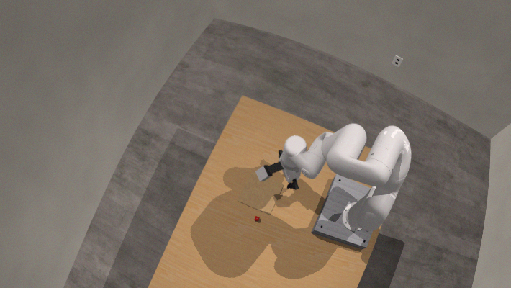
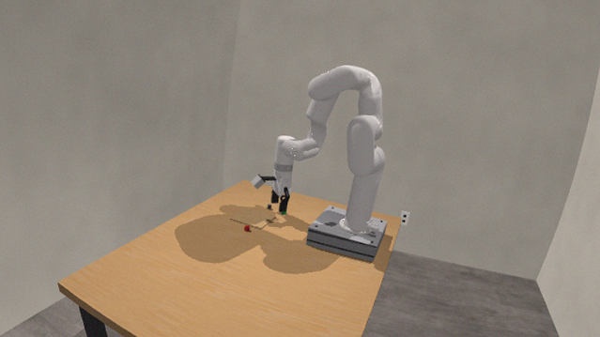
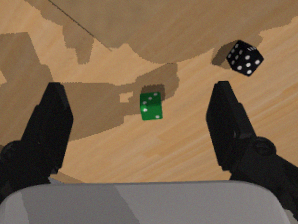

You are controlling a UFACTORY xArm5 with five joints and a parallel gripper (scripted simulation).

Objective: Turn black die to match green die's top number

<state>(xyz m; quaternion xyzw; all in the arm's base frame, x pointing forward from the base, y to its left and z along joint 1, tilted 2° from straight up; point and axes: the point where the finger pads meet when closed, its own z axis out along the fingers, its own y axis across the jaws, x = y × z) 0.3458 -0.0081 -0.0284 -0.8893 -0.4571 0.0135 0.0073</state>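
Right now the green die is 10 mm behind my hand, 30 mm to the right of it and 40 mm below it. The rest, counted from my hand: tan mat 50 mm ahead, 100 mm to the left, 40 mm below; red die 200 mm to the left, 40 mm below; black die 60 mm ahead, 30 mm to the right, 40 mm below.
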